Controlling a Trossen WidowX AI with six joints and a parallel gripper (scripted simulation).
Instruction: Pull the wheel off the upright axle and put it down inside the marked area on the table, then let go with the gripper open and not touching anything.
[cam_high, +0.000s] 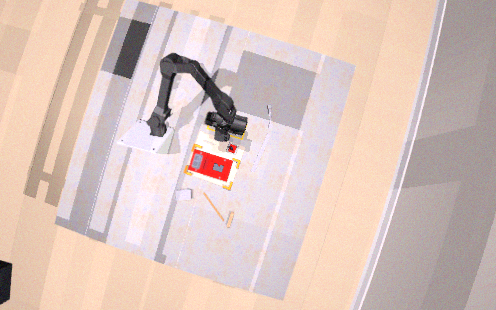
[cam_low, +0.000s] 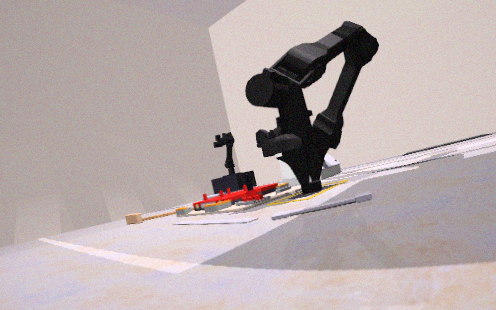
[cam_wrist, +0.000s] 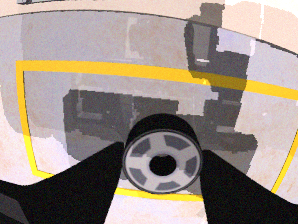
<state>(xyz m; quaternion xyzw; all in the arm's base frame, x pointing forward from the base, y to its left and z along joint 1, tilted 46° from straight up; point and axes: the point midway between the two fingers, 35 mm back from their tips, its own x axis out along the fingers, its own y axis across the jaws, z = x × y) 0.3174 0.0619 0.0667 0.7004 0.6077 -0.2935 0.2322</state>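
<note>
The wheel is right at my gripper tip. From my gripper tip the other things lie so: upright axle (50 mm ahead, 110 mm to the right, 30 mm above).
</note>
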